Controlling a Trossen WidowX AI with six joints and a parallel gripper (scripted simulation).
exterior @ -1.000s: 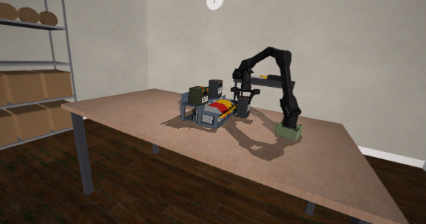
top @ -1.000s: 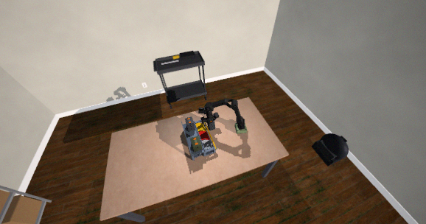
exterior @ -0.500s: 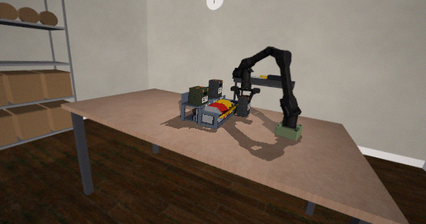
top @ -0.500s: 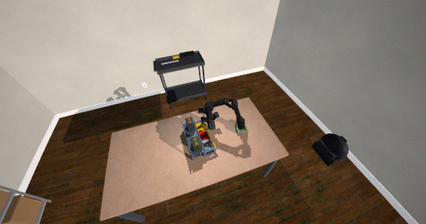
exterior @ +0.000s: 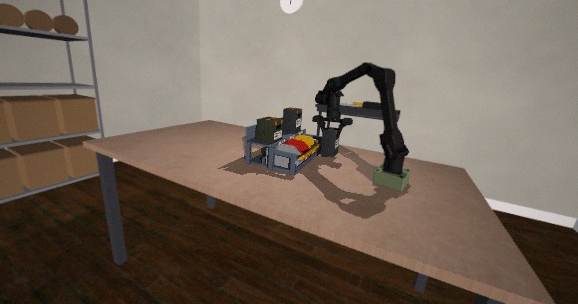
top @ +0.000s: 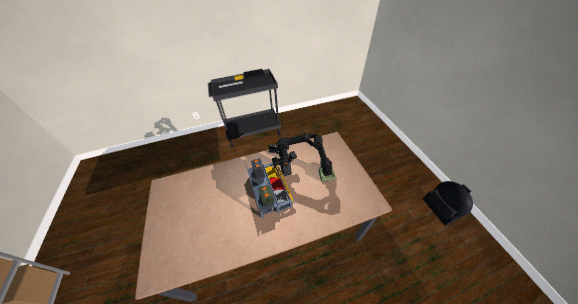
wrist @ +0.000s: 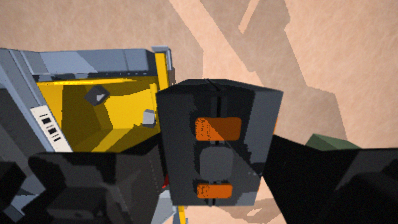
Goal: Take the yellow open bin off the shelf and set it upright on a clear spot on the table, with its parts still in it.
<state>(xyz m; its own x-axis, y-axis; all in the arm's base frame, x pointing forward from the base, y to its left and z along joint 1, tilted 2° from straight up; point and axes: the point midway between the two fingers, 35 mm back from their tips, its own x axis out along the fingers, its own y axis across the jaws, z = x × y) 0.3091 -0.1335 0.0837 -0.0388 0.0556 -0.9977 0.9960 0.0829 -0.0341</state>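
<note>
My gripper is now 6 cm above the black box. The rest, counted from my hand: yellow bar: 4 cm ahead, 12 cm to the left, 8 cm below; then yellow open bin: 14 cm ahead, 1 cm to the left, 10 cm below; then red bin: 13 cm ahead, 13 cm to the left, 10 cm below.
</note>
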